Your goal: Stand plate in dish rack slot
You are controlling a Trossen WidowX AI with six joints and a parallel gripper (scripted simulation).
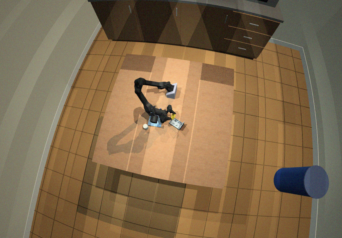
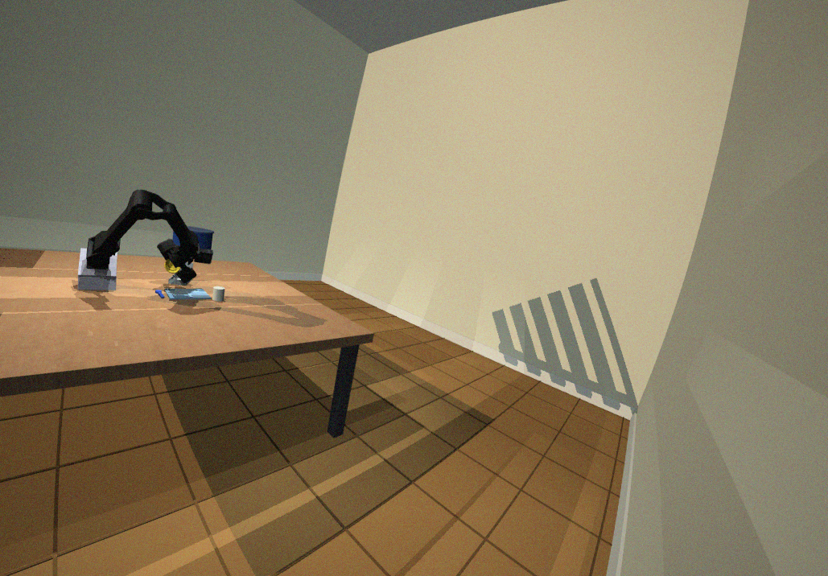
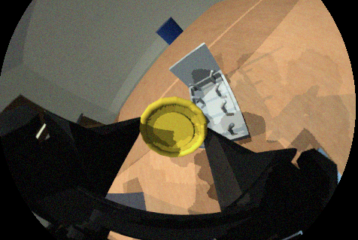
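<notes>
The grey dish rack is 40 mm ahead of my gripper tip, 30 mm to the left of it and 50 mm below it. Round my gripper tip: yellow plate: 10 mm to the right; white cup: 150 mm ahead, 240 mm to the right, 50 mm below; blue spoon: 60 mm behind, 170 mm to the right, 70 mm below.
</notes>
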